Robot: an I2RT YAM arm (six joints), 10 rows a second.
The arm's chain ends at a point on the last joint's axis. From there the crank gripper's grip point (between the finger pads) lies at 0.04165 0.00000 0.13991 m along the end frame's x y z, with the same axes.
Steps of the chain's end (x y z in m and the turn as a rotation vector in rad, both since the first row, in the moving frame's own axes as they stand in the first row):
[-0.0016 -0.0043 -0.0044 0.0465 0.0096 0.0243]
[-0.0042 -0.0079 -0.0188 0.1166 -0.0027 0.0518]
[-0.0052 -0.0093 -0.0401 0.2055 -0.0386 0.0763]
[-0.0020 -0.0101 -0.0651 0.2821 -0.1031 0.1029]
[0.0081 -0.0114 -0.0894 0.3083 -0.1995 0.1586]
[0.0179 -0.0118 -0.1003 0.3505 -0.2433 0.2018]
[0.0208 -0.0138 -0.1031 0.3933 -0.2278 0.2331]
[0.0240 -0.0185 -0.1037 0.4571 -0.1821 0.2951]
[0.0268 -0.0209 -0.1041 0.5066 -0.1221 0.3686]
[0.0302 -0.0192 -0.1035 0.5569 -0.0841 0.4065]
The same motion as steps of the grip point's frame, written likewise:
[-0.0002 -0.0098 -0.0049 0.0465 0.0096 0.0243]
[-0.0042 -0.0220 -0.0195 0.1166 -0.0027 0.0518]
[-0.0096 -0.0350 -0.0412 0.2055 -0.0386 0.0763]
[-0.0146 -0.0460 -0.0665 0.2821 -0.1031 0.1029]
[-0.0170 -0.0504 -0.0896 0.3083 -0.1995 0.1586]
[-0.0121 -0.0561 -0.1016 0.3505 -0.2433 0.2018]
[-0.0056 -0.0626 -0.1063 0.3933 -0.2278 0.2331]
[0.0066 -0.0727 -0.1103 0.4571 -0.1821 0.2951]
[0.0204 -0.0770 -0.1140 0.5066 -0.1221 0.3686]
[0.0311 -0.0786 -0.1171 0.5569 -0.0841 0.4065]

